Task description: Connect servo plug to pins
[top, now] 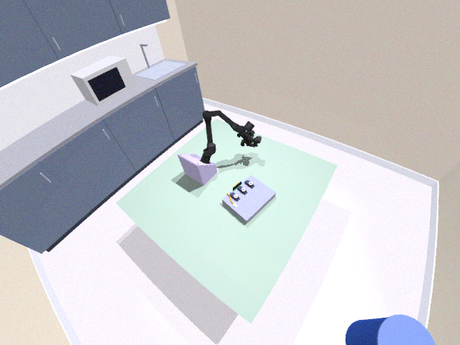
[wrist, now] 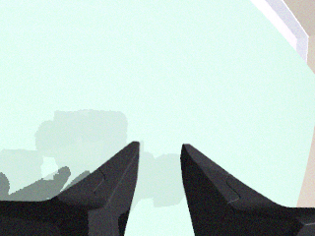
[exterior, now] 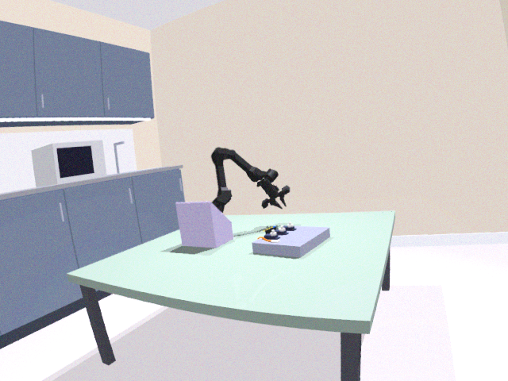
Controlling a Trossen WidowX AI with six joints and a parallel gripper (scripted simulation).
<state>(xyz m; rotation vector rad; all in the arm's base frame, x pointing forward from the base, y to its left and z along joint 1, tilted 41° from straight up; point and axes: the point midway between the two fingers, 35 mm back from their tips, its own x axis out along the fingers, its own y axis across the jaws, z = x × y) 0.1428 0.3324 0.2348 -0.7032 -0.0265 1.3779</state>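
Now: gripper tip 140 mm short of the blue band, 340 mm to the left of it and 20 mm above it. From my gripper tip the other things lie so: yellow-marked strip: 140 mm ahead, 380 mm to the right, 30 mm below; then lilac-grey printed holder: 300 mm ahead, 380 mm to the right, 70 mm below.
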